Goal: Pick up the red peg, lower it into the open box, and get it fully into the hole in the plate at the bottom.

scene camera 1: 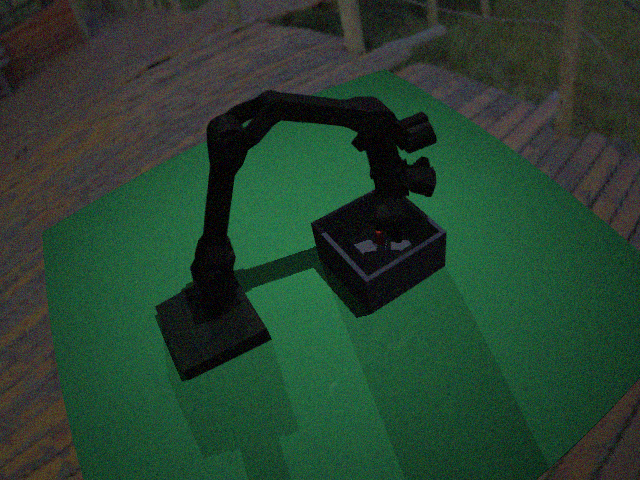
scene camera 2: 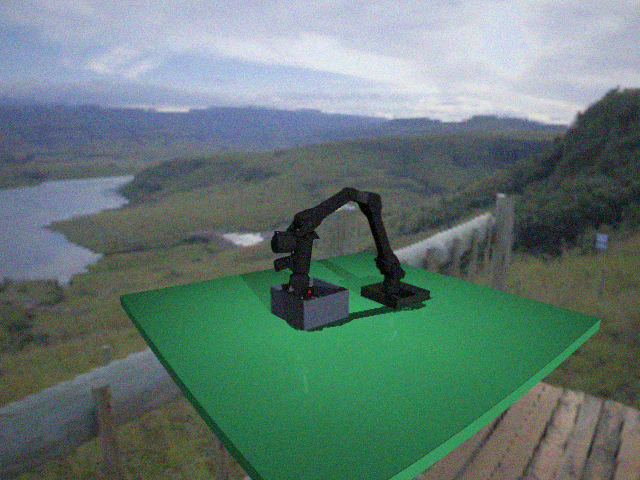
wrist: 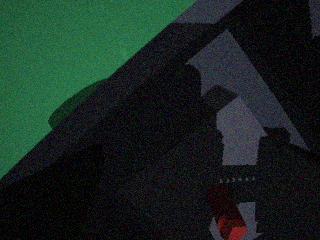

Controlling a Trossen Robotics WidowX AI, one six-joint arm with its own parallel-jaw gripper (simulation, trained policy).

Observation:
In view: the gripper [scene camera 1: 399, 226] and a grey box [scene camera 1: 332, 232].
The grey box is seen too in the wrist view [wrist: 261, 58]. The gripper also shows in scene camera 2 [scene camera 2: 297, 295].

